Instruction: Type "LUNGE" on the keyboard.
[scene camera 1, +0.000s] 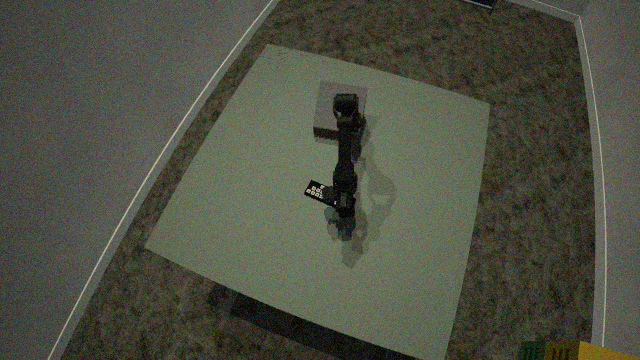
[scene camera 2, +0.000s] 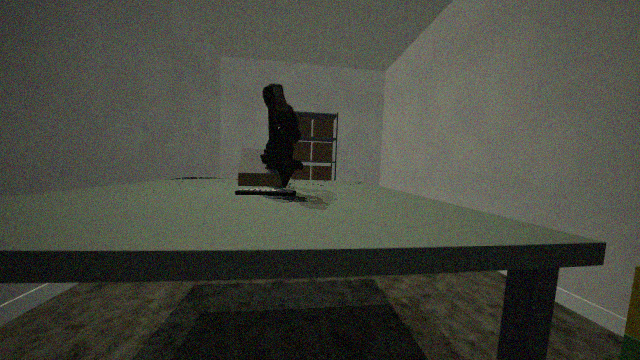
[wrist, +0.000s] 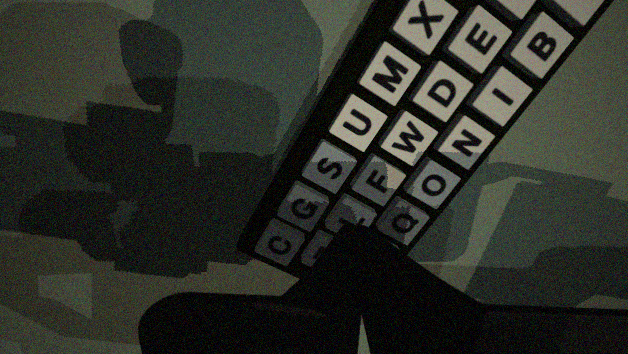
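Note:
The black keyboard with white letter keys lies on the table. In the wrist view it runs diagonally. The G key, U key, N key and E key show their letters. A middle-row key beside G and F is partly hidden by the fingertips, and its letter is hard to read. My gripper is shut and empty, its tips at the keyboard's end near that key and Q. Whether they touch a key cannot be told. L is not clearly readable.
A grey box stands under the arm's base on the pale table. A shelf unit stands at the far wall. A yellow object is beyond the table. Arm shadows cover the end keys.

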